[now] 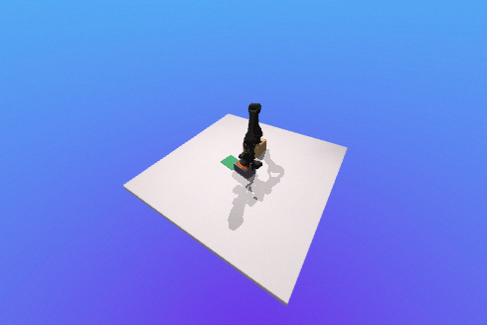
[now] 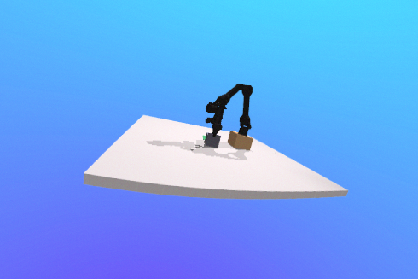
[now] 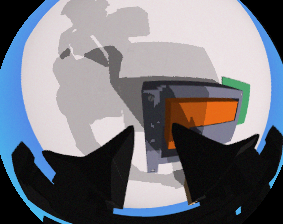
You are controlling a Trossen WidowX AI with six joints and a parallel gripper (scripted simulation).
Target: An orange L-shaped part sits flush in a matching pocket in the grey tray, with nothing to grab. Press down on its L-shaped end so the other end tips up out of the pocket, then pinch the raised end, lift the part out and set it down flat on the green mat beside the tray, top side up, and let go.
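Now: gripper tip 1 cm past the orange L-shaped part, 6 cm to the left of it and 2 cm above it. The rest, counted from my gripper tip: green mat 1 cm behind, 22 cm to the right, 9 cm below.
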